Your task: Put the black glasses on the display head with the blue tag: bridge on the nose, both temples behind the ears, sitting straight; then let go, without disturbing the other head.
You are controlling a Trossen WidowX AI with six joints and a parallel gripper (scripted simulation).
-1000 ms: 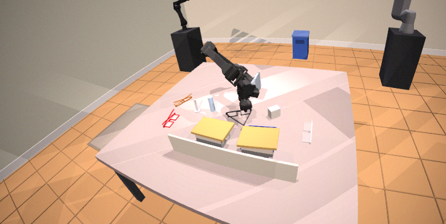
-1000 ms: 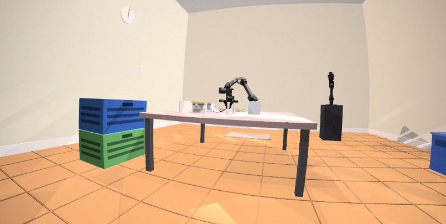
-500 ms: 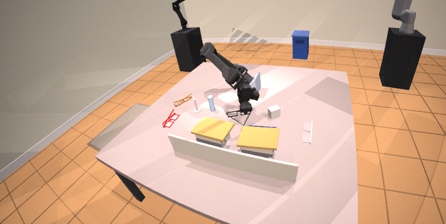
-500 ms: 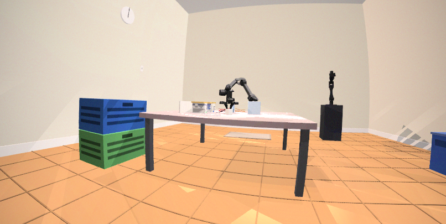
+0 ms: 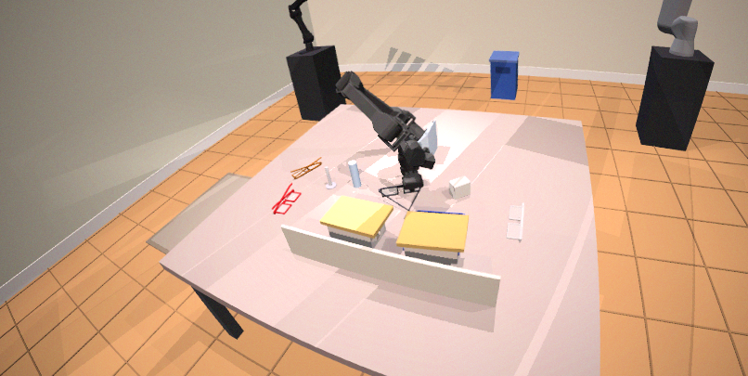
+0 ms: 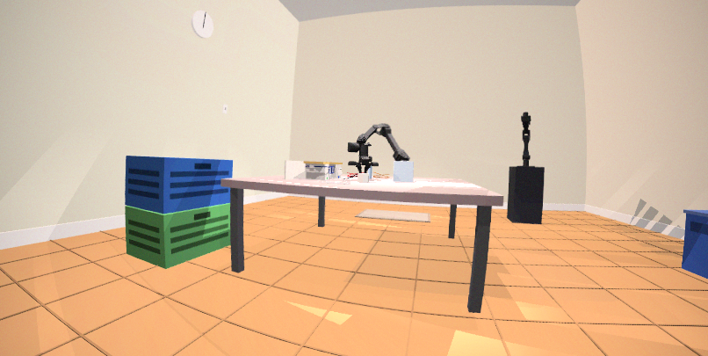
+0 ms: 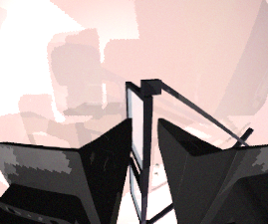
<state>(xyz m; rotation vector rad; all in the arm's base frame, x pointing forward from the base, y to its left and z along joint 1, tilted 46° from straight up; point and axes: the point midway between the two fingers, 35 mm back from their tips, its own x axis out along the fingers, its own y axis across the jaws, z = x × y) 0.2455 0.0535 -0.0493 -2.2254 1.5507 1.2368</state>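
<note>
The pale blue cylinder lies 210 mm to the right of my gripper tip, 30 mm above it and 20 mm ahead of it. Also, from my gripper tip: round stand 310 mm to the right, 50 mm ahead, 10 mm above; white cube 150 mm to the left, 50 mm behind, 10 mm above; low white wall 350 mm ahead, 80 mm to the left, 40 mm above.
</note>
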